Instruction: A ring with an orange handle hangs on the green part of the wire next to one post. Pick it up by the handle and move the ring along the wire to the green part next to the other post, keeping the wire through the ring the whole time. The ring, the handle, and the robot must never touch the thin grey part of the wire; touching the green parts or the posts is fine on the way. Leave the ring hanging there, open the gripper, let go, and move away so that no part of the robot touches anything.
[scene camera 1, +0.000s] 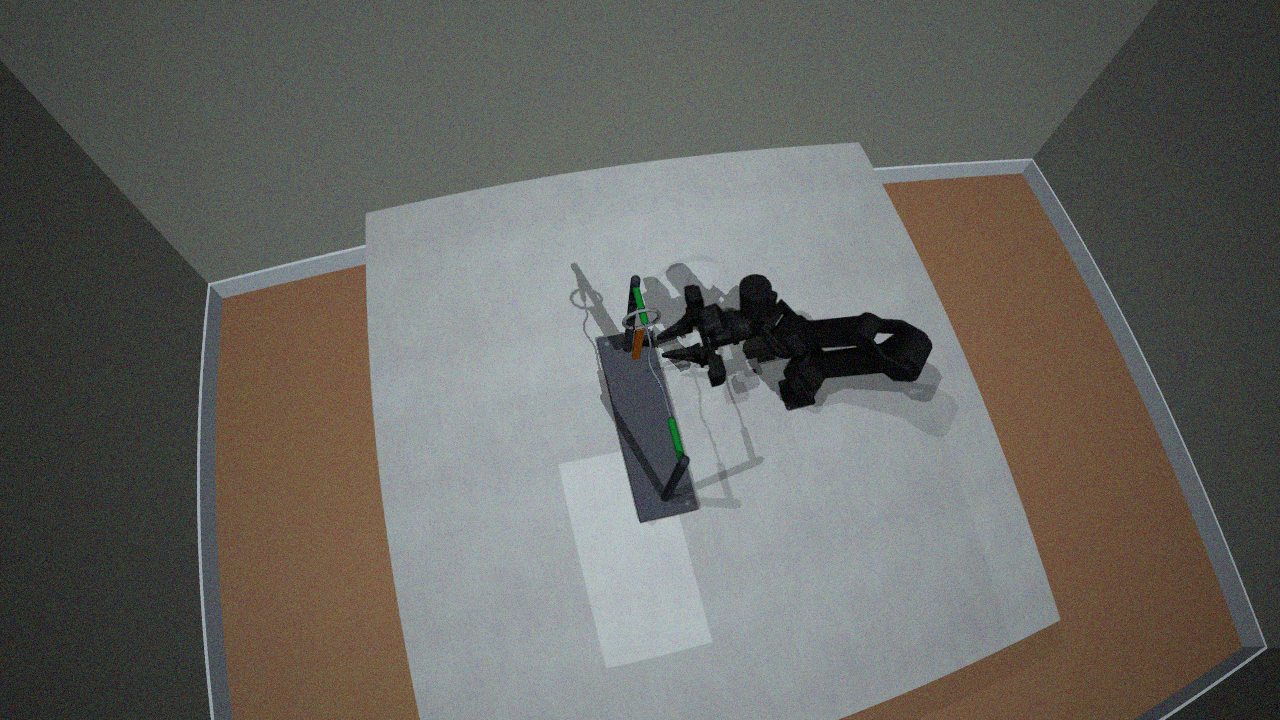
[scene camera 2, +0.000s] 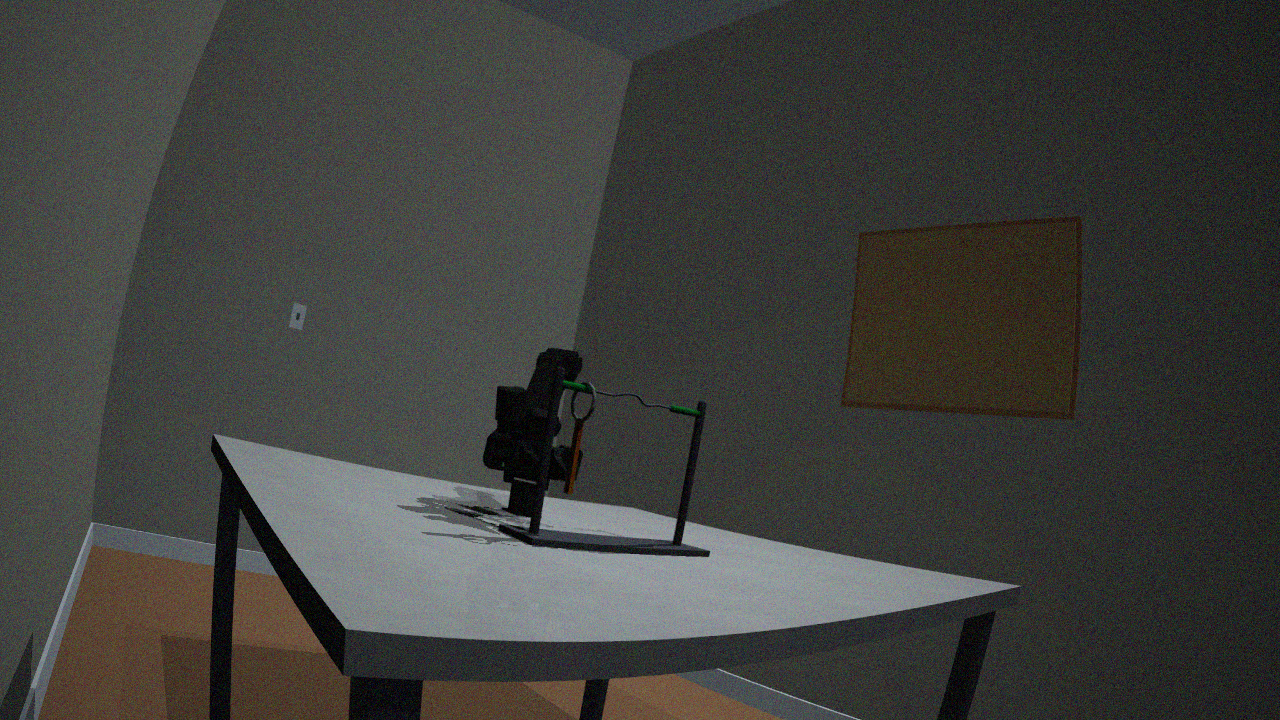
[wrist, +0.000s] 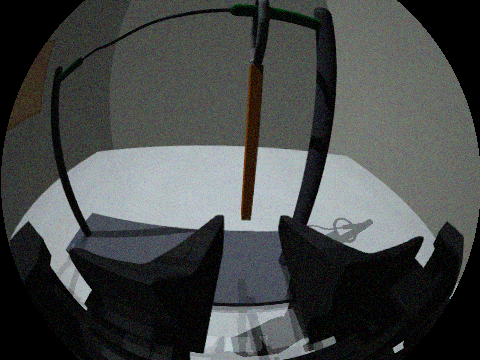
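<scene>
A ring is visible to me. So is my gripper, which also appears in the wrist view and in scene camera 2.
</scene>
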